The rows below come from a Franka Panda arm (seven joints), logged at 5 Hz.
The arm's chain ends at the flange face. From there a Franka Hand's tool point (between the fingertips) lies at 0.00 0.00 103.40 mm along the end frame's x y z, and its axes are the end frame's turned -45 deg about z.
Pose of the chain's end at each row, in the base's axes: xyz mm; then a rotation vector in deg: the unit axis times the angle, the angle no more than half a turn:
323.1, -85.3, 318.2, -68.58, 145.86, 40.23
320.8, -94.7, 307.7, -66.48, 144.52, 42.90
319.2, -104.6, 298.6, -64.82, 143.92, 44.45
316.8, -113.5, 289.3, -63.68, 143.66, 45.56
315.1, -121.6, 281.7, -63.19, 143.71, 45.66
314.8, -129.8, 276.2, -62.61, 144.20, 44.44
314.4, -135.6, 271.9, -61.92, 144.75, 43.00
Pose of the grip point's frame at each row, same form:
324.5, -31.7, 229.8, -113.84, 103.65, 28.11
323.3, -37.3, 221.7, -111.20, 102.96, 29.72
322.5, -45.1, 214.1, -109.35, 102.88, 30.66
320.5, -52.6, 205.8, -108.12, 102.94, 31.42
319.1, -60.5, 198.4, -107.70, 103.16, 31.45
319.8, -69.8, 192.1, -107.54, 103.96, 30.37
320.7, -77.0, 187.0, -107.33, 104.88, 29.08

